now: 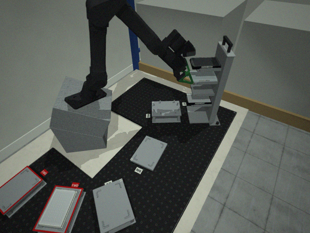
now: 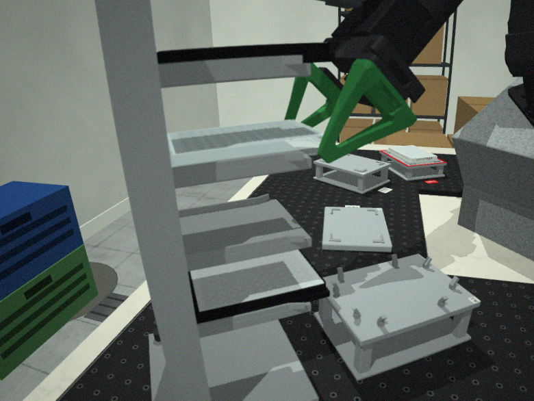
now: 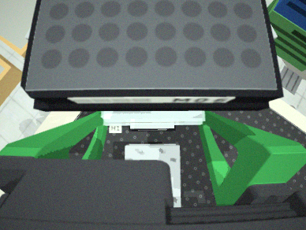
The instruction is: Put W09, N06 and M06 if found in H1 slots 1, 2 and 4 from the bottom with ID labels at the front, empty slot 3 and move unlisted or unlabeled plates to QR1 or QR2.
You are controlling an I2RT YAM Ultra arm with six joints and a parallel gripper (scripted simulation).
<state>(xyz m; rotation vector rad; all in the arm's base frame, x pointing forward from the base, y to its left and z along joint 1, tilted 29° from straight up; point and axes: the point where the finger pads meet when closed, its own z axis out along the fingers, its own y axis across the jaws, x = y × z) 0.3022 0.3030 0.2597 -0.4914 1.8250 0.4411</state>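
Right now the clear plate is 50 mm ahead of my hand and 30 mm to the left of it. The rest, counted from my hand: plate hotel H1 (110 mm ahead, 80 mm to the left, 60 mm below); then H1 tag (260 mm below, 80 mm to the left, 50 mm behind); then regrip nest RG (200 mm below, 90 mm behind, 70 mm to the right).
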